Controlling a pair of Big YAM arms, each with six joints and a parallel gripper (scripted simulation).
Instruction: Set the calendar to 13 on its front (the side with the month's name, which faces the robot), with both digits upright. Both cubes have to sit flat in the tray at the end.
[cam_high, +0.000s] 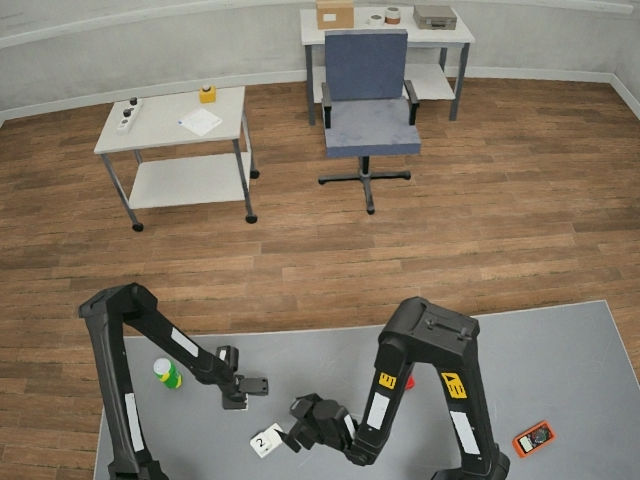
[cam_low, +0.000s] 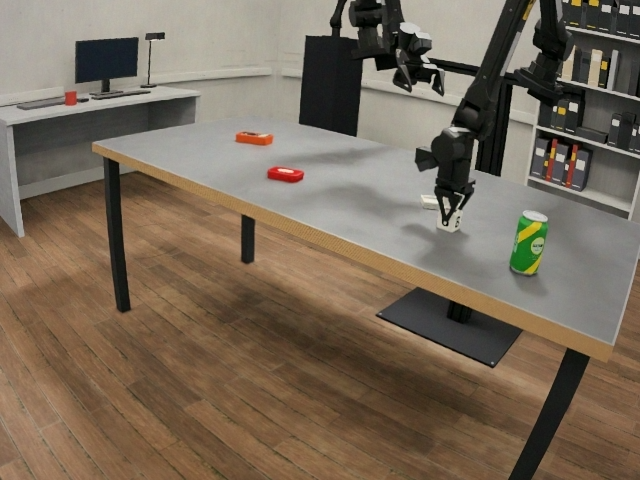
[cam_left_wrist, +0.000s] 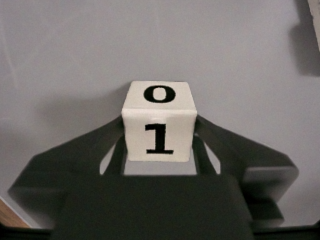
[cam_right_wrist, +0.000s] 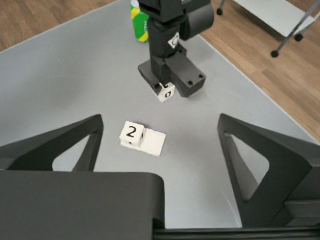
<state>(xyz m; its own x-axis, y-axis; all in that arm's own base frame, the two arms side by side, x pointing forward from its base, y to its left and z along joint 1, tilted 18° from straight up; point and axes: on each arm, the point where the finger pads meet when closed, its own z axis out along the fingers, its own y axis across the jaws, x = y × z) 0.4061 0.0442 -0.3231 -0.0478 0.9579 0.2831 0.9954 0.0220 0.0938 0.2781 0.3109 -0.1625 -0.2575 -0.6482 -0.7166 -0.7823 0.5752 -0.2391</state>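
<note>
Right now my left hand is 12 cm past the white calendar tray, 9 cm to the left of it and 2 cm above it. The rest, counted from my left hand: red box 3 cm ahead, 50 cm to the right, 1 cm below.
</note>
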